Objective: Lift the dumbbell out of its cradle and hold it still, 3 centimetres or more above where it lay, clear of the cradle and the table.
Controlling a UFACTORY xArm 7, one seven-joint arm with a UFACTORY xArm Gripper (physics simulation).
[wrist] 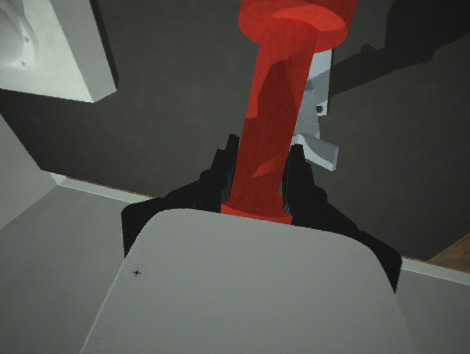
Scene:
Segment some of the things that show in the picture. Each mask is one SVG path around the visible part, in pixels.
My gripper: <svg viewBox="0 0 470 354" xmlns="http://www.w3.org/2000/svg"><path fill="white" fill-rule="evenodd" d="M80 354L417 354L395 295L402 266L400 254L365 231L359 231L352 220L328 203L327 193L322 188L315 186L311 164L305 161L303 145L291 145L282 176L283 209L286 209L286 214L293 216L291 225L221 213L221 204L226 204L226 200L230 199L240 138L235 134L229 135L225 150L217 149L211 168L203 171L200 174L199 180L171 191L164 198L157 197L130 204L122 210L125 260Z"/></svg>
A red dumbbell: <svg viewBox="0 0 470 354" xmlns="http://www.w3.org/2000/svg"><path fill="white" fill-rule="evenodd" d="M357 0L241 0L238 17L239 29L248 39L259 45L230 199L226 200L226 204L221 204L222 214L291 225L293 216L286 214L286 209L283 209L283 195L278 192L314 53L336 48L345 41Z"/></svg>

